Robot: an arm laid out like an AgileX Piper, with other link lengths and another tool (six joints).
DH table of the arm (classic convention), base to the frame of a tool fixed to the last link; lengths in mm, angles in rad. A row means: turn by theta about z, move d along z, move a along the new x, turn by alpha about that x. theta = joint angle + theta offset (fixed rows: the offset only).
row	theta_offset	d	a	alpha
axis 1	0.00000	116.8	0.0	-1.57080
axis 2	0.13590	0.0	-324.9	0.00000
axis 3	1.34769	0.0	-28.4	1.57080
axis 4	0.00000	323.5	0.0	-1.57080
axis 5	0.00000	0.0	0.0	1.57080
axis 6	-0.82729	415.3	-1.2	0.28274
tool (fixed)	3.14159	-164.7	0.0	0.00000
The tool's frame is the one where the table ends.
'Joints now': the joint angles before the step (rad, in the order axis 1, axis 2, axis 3, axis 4, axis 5, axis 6). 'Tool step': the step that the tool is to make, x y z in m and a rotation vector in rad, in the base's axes. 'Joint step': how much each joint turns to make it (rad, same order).
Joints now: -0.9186, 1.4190, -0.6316, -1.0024, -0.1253, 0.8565
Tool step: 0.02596, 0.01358, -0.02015, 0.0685, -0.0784, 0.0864
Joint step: -0.0180, 0.0986, -0.0001, -0.0062, -0.1728, 0.0114
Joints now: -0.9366, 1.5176, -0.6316, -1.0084, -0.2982, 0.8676
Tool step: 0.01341, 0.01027, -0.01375, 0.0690, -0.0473, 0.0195
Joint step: 0.0000, 0.0613, 0.0000, 0.0105, -0.0783, 0.0302
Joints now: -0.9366, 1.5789, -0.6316, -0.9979, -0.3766, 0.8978
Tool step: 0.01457, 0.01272, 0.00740, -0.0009, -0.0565, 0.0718
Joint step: 0.0000, 0.0126, 0.0000, -0.0321, -0.0933, 0.0072
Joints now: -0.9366, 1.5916, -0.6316, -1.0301, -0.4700, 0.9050
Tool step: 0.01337, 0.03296, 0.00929, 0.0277, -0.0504, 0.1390
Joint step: 0.0000, 0.0000, 0.0000, -0.1593, -0.1226, 0.1034
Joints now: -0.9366, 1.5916, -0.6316, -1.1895, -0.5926, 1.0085
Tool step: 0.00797, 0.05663, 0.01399, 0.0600, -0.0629, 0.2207
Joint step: 0.0000, 0.0000, -0.0001, -0.1974, -0.1967, 0.1075
